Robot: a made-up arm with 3 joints.
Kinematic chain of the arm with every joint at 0, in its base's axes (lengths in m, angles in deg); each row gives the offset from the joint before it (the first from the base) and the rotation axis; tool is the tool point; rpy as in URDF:
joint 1: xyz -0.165 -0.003 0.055 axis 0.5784 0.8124 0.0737
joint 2: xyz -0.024 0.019 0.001 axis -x
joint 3: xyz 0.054 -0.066 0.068 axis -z
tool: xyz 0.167 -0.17 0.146 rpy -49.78 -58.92 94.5
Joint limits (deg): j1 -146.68..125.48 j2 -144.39..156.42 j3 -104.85..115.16
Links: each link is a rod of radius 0.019 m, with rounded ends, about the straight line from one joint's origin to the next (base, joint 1, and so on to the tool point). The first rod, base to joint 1, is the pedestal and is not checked.
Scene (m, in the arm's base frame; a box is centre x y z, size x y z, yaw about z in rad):
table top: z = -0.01
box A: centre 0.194 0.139 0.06 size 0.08 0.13 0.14 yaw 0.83
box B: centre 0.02 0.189 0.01 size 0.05 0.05 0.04 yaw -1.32
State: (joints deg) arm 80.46 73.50 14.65
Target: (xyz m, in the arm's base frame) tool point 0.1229 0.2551 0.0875
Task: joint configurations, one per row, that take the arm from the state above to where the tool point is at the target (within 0.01 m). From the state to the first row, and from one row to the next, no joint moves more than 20 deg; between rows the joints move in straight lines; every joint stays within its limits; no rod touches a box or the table.
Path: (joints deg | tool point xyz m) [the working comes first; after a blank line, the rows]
Joints at the target: 89.96 114.53 -5.17
Straight joint move there: touches box A.

1: 84.35 81.76 31.70 | 0.2109 -0.0020 0.1434
2: 88.23 90.01 48.75 | 0.1883 0.0013 0.2048
3: 92.12 98.27 65.81 | 0.1485 0.0098 0.2647
4: 96.01 106.53 82.86 | 0.0918 0.0191 0.3166
5: 99.89 114.78 99.91 | 0.0206 0.0255 0.3547
6: 94.60 114.15 83.11 | 0.0623 0.0554 0.3386
7: 89.31 113.51 66.30 | 0.0967 0.0916 0.3135
8: 84.02 112.88 49.49 | 0.1219 0.1310 0.2795
9: 78.73 112.25 32.69 | 0.1363 0.1702 0.2377
10: 73.44 111.61 15.88 | 0.1393 0.2062 0.1893
11: 68.15 110.98 -0.93 | 0.1308 0.2364 0.1368
12: 79.06 112.75 -3.05 | 0.1297 0.2444 0.1101
13: 89.96 114.53 -5.17 | 0.1229 0.2551 0.0875

